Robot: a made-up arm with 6 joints.
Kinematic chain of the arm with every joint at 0, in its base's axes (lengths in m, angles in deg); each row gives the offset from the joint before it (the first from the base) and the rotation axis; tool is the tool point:
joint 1: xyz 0 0 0.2 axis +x
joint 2: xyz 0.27 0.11 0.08 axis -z
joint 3: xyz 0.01 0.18 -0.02 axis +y
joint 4: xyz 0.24 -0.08 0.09 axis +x
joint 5: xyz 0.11 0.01 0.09 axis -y
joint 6: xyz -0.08 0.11 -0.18 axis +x
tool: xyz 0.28 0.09 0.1
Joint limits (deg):
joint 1: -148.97..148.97
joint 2: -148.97..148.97
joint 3: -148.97..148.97
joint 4: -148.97..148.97
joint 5: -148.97..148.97
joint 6: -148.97..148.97
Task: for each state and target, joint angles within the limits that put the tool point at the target. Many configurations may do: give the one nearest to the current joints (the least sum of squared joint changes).
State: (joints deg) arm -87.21 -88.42 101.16 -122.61 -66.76 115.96
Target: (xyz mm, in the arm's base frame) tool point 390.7 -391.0 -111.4
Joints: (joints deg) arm -102.10 -67.23 76.22 -130.20 -32.78 120.15
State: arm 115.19 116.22 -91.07 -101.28 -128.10 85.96
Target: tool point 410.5 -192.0 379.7
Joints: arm 97.68 92.76 -105.02 -92.65 -138.82 97.40
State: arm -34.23 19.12 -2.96 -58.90 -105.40 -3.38
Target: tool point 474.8 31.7 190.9
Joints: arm -30.24 31.05 -15.01 -95.18 -121.57 6.48
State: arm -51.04 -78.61 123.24 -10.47 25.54 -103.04
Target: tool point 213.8 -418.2 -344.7
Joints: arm -66.93 -47.12 73.97 -25.36 25.87 -123.26
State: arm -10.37 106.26 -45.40 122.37 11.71 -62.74
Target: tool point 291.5 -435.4 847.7
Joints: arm 32.38 106.07 -55.41 105.30 32.27 -81.79
